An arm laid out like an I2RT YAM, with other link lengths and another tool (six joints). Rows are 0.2 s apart.
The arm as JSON. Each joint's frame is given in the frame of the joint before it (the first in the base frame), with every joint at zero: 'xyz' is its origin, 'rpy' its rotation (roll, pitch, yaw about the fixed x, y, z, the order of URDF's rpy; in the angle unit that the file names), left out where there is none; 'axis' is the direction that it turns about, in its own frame. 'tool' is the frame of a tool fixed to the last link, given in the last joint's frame.
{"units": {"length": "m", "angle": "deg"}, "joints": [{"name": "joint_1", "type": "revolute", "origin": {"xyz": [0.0, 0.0, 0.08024]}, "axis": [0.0, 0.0, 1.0]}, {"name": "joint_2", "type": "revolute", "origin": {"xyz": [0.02, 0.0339, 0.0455], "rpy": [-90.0, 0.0, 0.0]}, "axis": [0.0, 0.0, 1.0]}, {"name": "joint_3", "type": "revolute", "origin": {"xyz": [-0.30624, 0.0, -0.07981], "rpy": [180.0, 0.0, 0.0]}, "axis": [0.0, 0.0, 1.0]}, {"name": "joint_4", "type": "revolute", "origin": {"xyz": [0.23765, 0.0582, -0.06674]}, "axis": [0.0, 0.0, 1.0]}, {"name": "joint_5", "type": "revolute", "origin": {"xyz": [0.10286, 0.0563, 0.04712], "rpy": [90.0, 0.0, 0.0]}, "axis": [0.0, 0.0, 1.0]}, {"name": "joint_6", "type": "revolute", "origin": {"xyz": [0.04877, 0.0, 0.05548], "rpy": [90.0, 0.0, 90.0]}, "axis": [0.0, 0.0, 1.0]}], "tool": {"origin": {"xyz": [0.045, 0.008, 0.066], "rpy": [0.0, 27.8, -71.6]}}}
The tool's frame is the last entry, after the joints.
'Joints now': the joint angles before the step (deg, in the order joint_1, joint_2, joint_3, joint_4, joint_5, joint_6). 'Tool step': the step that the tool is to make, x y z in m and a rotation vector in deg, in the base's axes. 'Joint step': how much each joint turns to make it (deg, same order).
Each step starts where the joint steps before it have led.
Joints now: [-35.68 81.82 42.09 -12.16 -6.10 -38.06]
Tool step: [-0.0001 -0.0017 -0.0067 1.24 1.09 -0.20]
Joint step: [-0.36 1.38 0.54 -0.75 -0.39 0.10]
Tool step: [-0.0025 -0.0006 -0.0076 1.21 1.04 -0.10]
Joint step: [-0.51 0.98 -0.07 -0.52 -0.53 -0.12]
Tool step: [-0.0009 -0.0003 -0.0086 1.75 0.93 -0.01]
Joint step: [-0.44 1.39 0.21 -0.59 -0.94 0.12]
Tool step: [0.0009 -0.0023 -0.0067 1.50 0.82 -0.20]
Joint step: [-0.44 1.68 0.81 -0.66 -0.72 0.17]
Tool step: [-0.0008 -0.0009 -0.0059 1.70 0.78 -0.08]
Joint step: [-0.52 1.22 0.68 -1.11 -0.97 0.07]
